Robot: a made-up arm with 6 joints.
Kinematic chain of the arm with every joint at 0, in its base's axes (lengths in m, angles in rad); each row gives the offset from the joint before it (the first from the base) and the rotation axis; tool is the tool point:
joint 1: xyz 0 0 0.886 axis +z
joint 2: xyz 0.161 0 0 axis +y
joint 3: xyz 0 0 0.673 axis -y
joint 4: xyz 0 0 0.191 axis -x
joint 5: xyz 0.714 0 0 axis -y
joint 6: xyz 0.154 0 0 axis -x
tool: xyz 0 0 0
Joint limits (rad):
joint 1: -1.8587..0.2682
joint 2: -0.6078..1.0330
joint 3: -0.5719..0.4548
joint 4: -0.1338..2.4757
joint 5: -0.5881..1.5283
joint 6: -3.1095..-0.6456
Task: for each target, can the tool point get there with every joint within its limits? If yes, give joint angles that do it. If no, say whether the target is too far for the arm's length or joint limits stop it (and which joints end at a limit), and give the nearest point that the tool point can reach.
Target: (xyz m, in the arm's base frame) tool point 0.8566 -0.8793 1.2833
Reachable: yes | joints -0.8705 0.3511 -0.1666 1.3823 0.6234 -1.3238
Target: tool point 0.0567 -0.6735 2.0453
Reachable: yes | joints -1.5176 -0.2989 -0.0062 0.2106 0.7044 -1.9273
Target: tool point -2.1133 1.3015 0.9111
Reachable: no: too far | nearest point -0.1294 0.1094 2.1922 | short by 2.645 m
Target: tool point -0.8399 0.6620 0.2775
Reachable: no: joint limits stop it (at a limit: joint 1, joint 2, joint 3, joint 5) | nearest point -0.2866 -0.7844 0.3849 | short by 1.552 m
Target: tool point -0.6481 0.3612 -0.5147
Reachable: no: joint limits stop it (at a limit: joint 1, joint 2, joint 3, joint 5) | nearest point -0.2831 -0.7831 0.3850 | short by 1.501 m
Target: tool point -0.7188 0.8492 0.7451
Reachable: no: joint limits stop it (at a limit: joint 1, joint 2, joint 3, joint 5) | nearest point 0.4451 0.2429 1.5545 | short by 1.542 m
